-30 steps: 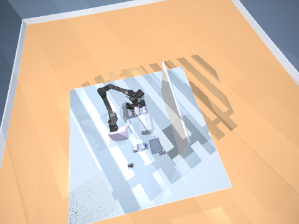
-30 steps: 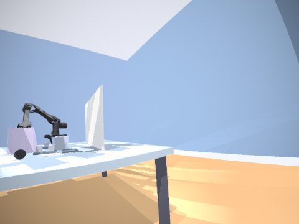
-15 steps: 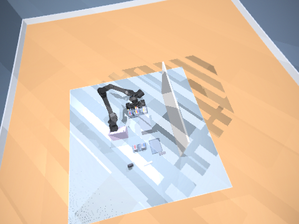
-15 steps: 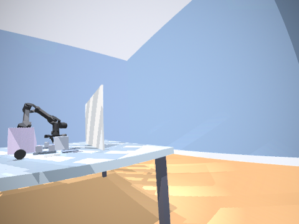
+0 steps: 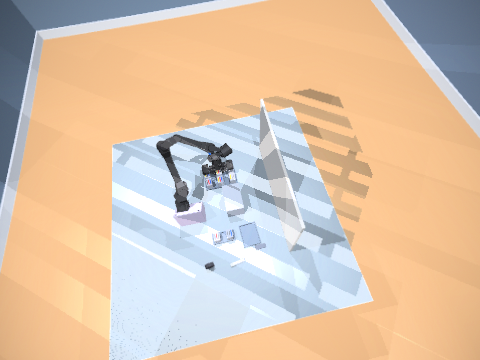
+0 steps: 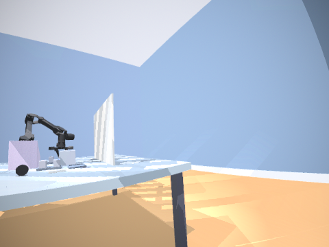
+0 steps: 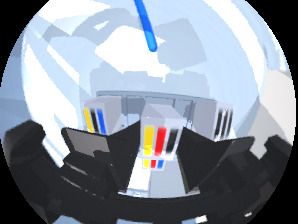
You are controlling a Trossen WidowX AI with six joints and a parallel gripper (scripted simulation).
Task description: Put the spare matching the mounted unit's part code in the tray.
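Right now the grey tray is 40 cm to the right of my gripper tip, 13 cm ahead of it and 3 cm below it. The rest, counted from my gripper tip: spare (2 cm above); blue marker pen (16 cm to the left, 4 cm behind, 3 cm below); white upright panel (31 cm ahead, 19 cm above, 18 cm to the right).
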